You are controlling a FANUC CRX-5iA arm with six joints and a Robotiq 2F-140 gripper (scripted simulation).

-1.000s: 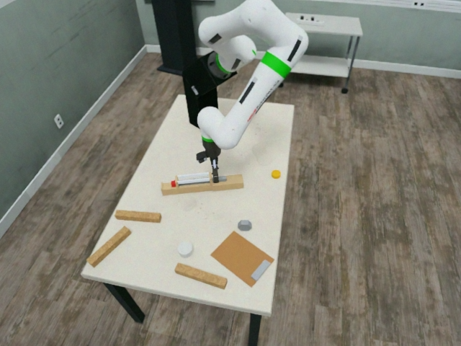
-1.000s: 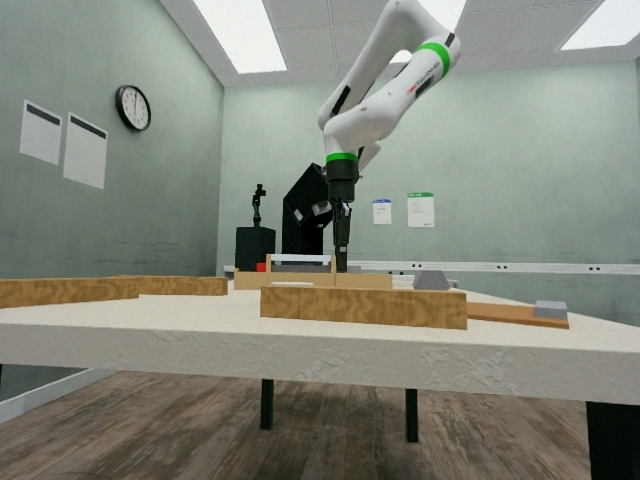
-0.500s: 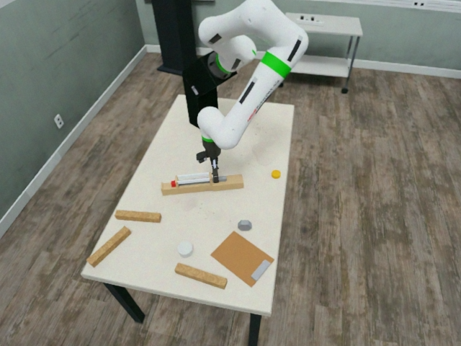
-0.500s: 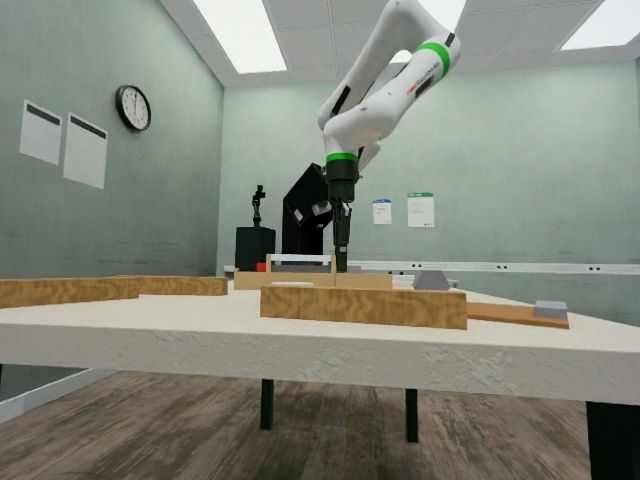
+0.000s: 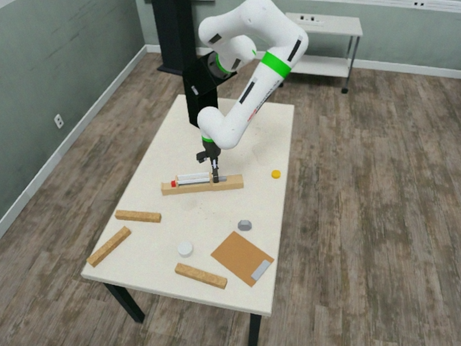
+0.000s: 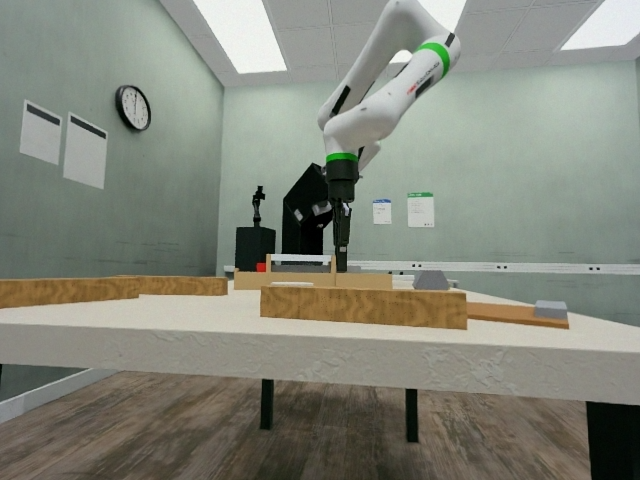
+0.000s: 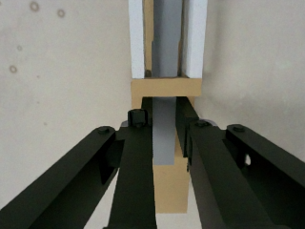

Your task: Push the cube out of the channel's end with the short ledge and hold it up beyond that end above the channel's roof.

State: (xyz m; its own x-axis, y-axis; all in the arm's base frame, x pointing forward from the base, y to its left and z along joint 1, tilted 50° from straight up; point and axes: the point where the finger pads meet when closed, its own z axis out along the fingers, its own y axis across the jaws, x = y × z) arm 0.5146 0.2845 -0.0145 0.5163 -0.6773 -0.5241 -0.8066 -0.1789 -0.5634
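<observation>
The flat grey stick is 3 cm below my hand. The rest, counted from my hand: channel: 9 cm to the right, 6 cm ahead, 3 cm below; red cube: 18 cm to the right, 12 cm ahead, 3 cm below; grey hexagonal piece: 24 cm to the left, 18 cm ahead, 6 cm below.
</observation>
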